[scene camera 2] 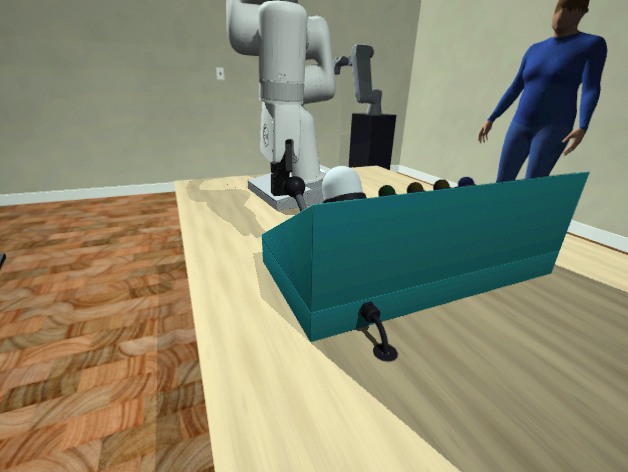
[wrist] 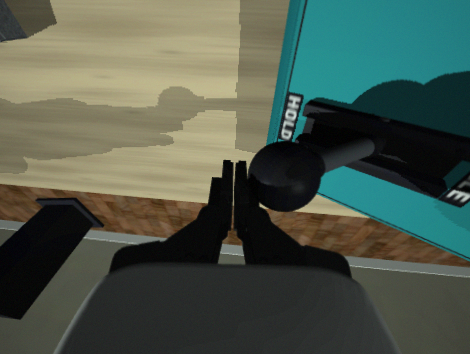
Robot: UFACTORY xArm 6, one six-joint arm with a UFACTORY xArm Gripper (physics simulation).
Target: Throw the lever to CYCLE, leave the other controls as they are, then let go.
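Frame: origin at the arm's base, x ahead, y down, z left, level; metres.
Where they show: gripper, fingertip midpoint: point(scene camera 2: 279, 194) point(wrist: 233, 175); arm's base, link origin: point(scene camera 2: 306, 177).
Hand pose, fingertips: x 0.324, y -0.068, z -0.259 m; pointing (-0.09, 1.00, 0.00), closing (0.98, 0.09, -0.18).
Each offset is from my fingertips to the centre of the thing. "spot": to the spot under its first point. Level surfaces: height alone.
The lever has a black ball knob point(scene camera 2: 294, 186) point(wrist: 286, 176) on a grey shaft that rises from a black slotted guide @[spot: dx +0.126, dy +0.012, dz +0.002 m] point(wrist: 415, 155) on the teal console point(scene camera 2: 436, 248) point(wrist: 365, 40). In the wrist view the knob is at the HOLD end of the slot, and a partly cut-off label ending in "LE" is at the other end. My gripper point(wrist: 233, 175) is shut with nothing between its fingers. Its fingertips are right beside the knob, on the HOLD side; whether they touch it I cannot tell. In the scene view the black gripper is just left of the knob.
A white dome @[spot: dx +0.250, dy -0.086, dz -0.038 m] point(scene camera 2: 343, 183) and several dark round knobs, one of them green @[spot: dx +0.255, dy -0.069, dz +0.032 m] point(scene camera 2: 387, 190), show above the console's back edge. A black cable @[spot: dx +0.322, dy +0.098, dz -0.018 m] point(scene camera 2: 381, 332) runs from its back into the wooden table @[dy +0.124 m] point(scene camera 2: 243, 365). A person point(scene camera 2: 550, 91) and another arm point(scene camera 2: 361, 73) stand beyond.
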